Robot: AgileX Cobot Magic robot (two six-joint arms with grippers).
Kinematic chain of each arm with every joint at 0, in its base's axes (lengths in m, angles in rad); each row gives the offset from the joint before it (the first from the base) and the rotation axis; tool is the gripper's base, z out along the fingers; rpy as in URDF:
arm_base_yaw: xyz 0 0 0.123 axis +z
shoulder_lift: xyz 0 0 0 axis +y
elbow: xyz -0.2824 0 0.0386 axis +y
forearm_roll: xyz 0.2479 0 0.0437 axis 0.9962 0 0.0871
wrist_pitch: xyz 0 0 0 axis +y
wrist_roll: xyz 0.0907 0 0.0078 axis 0.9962 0 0.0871
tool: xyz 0 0 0 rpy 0 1.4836 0
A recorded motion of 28 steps. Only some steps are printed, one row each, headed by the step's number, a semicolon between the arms.
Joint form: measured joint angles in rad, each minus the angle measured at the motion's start. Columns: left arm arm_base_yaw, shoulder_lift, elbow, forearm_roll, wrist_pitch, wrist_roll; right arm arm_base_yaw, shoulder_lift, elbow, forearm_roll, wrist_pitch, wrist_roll.
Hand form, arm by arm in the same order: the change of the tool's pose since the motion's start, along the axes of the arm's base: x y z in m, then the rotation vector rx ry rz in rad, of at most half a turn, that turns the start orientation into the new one. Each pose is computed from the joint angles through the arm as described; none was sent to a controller.
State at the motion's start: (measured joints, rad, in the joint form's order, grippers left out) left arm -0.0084 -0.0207 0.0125 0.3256 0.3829 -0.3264; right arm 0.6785 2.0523 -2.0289 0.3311 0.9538 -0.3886
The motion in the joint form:
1: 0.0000 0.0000 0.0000 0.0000 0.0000 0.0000; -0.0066 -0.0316 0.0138 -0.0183 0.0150 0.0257
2: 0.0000 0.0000 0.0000 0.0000 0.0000 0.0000; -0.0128 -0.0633 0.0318 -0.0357 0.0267 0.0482
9: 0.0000 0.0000 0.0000 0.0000 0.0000 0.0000; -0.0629 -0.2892 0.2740 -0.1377 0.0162 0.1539
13: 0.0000 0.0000 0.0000 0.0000 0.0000 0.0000; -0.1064 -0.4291 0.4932 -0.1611 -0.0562 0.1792
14: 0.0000 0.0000 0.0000 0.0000 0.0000 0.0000; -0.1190 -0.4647 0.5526 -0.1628 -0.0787 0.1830
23: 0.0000 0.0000 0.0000 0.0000 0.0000 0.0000; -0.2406 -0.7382 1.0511 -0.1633 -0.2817 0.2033
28: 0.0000 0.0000 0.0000 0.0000 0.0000 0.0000; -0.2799 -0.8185 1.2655 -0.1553 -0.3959 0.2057
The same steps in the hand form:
1: 0.0000 0.0000 0.0000 0.0000 0.0000 0.0000; -0.0035 -0.0081 0.0093 -0.0039 0.0009 -0.0221
2: 0.0000 0.0000 0.0000 0.0000 0.0000 0.0000; -0.0073 -0.0161 0.0173 -0.0085 0.0011 -0.0429
9: 0.0000 0.0000 0.0000 0.0000 0.0000 0.0000; -0.0355 -0.0732 0.0385 -0.0527 0.0018 -0.1838
13: 0.0000 0.0000 0.0000 0.0000 0.0000 0.0000; -0.0546 -0.1088 0.0281 -0.0656 0.0085 -0.2606
14: 0.0000 0.0000 0.0000 0.0000 0.0000 0.0000; -0.0600 -0.1180 0.0237 -0.0664 0.0111 -0.2798
23: 0.0000 0.0000 0.0000 0.0000 0.0000 0.0000; -0.1115 -0.1915 -0.0329 -0.0760 0.0433 -0.4498
28: 0.0000 0.0000 0.0000 0.0000 0.0000 0.0000; -0.1356 -0.2143 -0.0706 -0.0856 0.0652 -0.5113

